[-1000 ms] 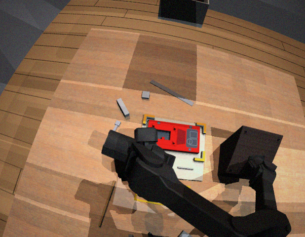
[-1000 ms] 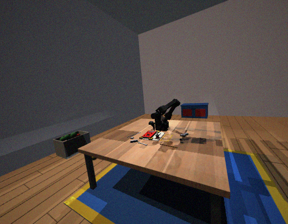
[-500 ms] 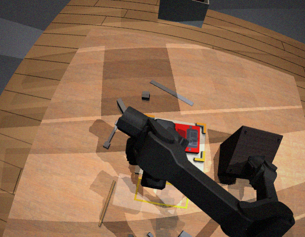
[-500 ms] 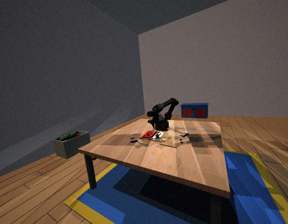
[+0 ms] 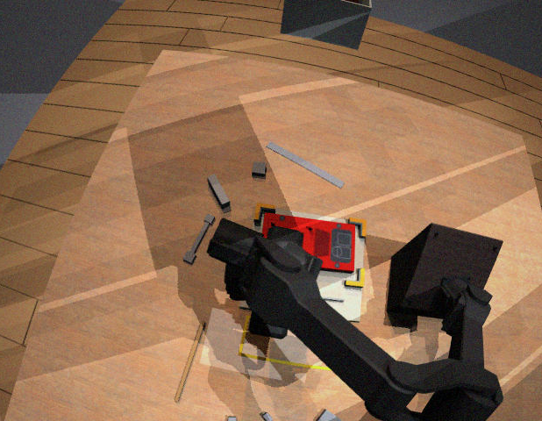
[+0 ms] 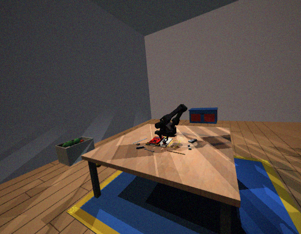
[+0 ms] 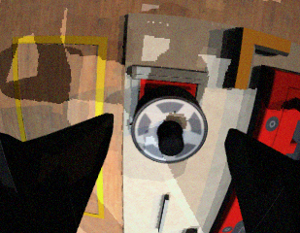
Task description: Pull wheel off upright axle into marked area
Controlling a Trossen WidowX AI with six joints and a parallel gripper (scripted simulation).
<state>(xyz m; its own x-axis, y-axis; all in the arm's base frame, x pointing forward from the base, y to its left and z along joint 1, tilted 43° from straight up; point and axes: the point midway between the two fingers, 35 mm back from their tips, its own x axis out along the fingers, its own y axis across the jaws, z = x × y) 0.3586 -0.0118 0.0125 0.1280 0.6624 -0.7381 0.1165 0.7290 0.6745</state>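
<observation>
The dark grey wheel lies 10 mm below my gripper tip. Also, from my gripper tip: thin wooden stick 150 mm to the left, 150 mm ahead, 40 mm below; then upright axle 10 mm below; then long strip 330 mm to the right, 60 mm behind, 50 mm below.
</observation>
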